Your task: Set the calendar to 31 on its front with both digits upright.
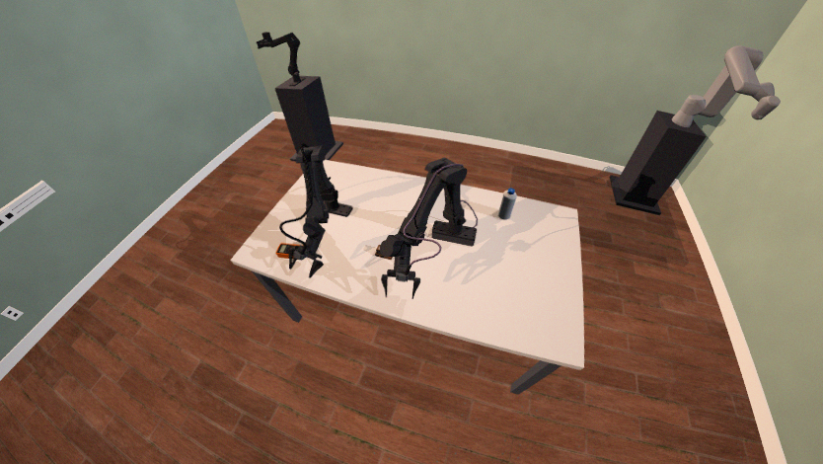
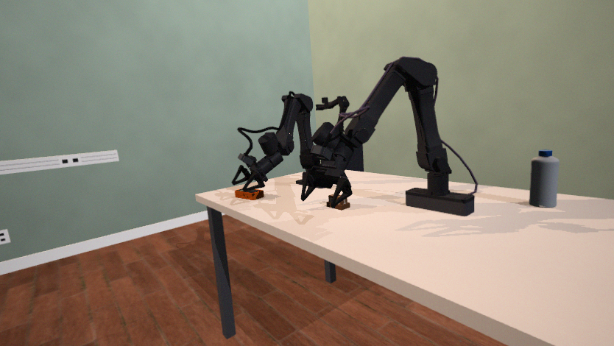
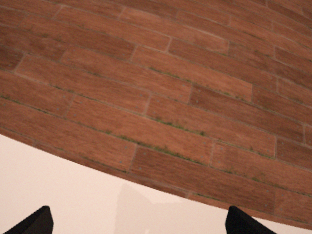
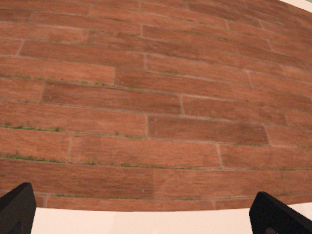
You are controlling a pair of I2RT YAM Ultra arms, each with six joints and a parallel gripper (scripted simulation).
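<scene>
My left hand is 230 mm past the brown tray, 160 mm to the left of it and 90 mm above it.
</scene>
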